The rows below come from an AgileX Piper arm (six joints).
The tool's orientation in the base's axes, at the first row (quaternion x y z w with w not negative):
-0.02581 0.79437 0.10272 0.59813
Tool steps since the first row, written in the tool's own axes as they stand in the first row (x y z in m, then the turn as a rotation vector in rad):
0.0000 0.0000 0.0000 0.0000 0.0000 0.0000
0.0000 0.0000 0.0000 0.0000 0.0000 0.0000
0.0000 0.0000 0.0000 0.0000 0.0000 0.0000
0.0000 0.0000 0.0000 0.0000 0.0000 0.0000
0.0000 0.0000 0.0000 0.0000 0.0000 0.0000
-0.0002 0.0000 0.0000 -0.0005 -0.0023 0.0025
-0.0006 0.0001 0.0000 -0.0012 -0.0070 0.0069
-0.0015 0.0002 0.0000 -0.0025 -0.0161 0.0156
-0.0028 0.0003 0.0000 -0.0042 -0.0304 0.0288
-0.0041 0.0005 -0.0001 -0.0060 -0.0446 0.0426
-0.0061 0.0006 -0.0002 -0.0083 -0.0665 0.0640
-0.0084 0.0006 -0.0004 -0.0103 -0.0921 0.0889
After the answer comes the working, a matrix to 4 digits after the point.
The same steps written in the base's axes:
0.0000 0.0000 0.0000 0.0000 0.0000 0.0000
0.0000 0.0000 0.0000 0.0000 0.0000 0.0000
0.0000 0.0000 0.0000 0.0000 0.0000 0.0000
0.0000 0.0000 0.0000 0.0000 0.0000 0.0000
0.0000 0.0000 0.0000 0.0000 0.0000 0.0000
0.0001 0.0000 0.0002 0.0029 -0.0018 -0.0005
0.0002 0.0000 0.0006 0.0080 -0.0056 -0.0016
0.0004 0.0001 0.0015 0.0181 -0.0129 -0.0039
0.0007 0.0001 0.0027 0.0334 -0.0245 -0.0076
0.0010 0.0001 0.0040 0.0493 -0.0358 -0.0114
0.0014 0.0000 0.0060 0.0737 -0.0533 -0.0177
0.0019 -0.0002 0.0082 0.1020 -0.0736 -0.0258

The tool's axes in the first row as the columns of a matrix, in the base's axes (rounded; the answer above uses it unrounded):
-0.2831 -0.1639 0.9450
0.0819 0.9776 0.1941
-0.9556 0.1323 -0.2634

